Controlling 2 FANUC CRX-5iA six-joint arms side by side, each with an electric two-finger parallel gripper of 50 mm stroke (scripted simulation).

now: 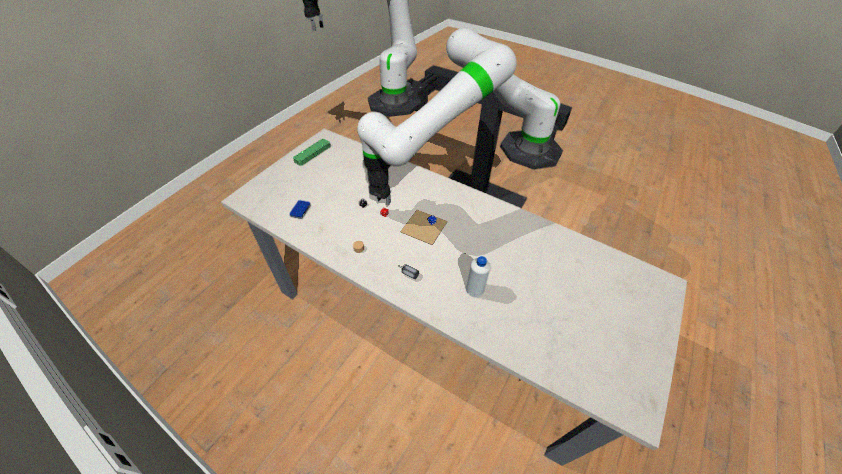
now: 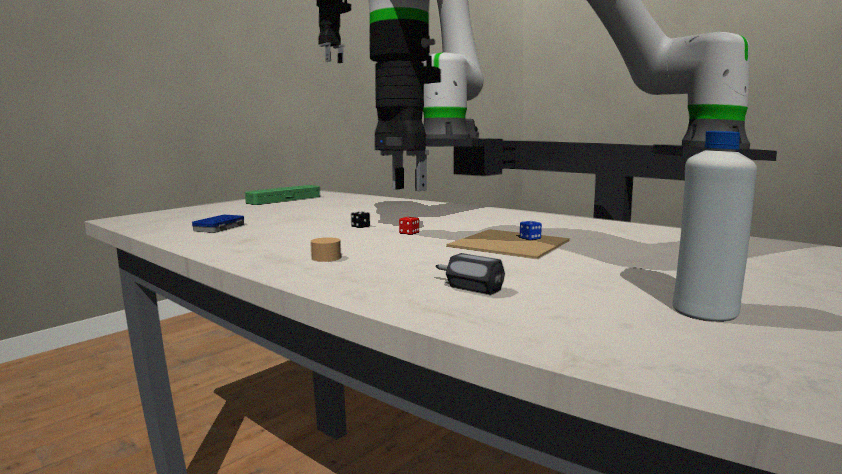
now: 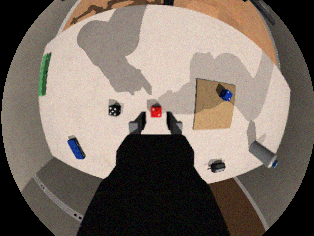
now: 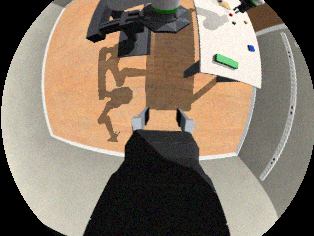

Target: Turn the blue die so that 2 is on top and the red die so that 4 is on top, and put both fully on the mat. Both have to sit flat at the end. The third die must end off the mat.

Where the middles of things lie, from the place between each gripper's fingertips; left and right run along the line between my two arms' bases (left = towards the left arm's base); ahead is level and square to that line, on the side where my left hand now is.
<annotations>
Right now the tan mat [image 2: 492,241] is 17 cm to the left of my left hand [image 2: 409,189], 9 cm below it and 3 cm behind it. The rest, counted from my left hand: dark screwdriver-like tool [image 2: 480,274]: 24 cm to the left, 20 cm ahead, 7 cm below; white bottle [image 2: 719,188]: 48 cm to the left, 13 cm ahead, 1 cm below.
I see the tan mat 56 cm ahead of my right hand [image 2: 334,62], 100 cm to the left of it and 44 cm below it. The rest, counted from my right hand: dark screwdriver-like tool (78 cm ahead, 107 cm to the left, 42 cm below).
</annotations>
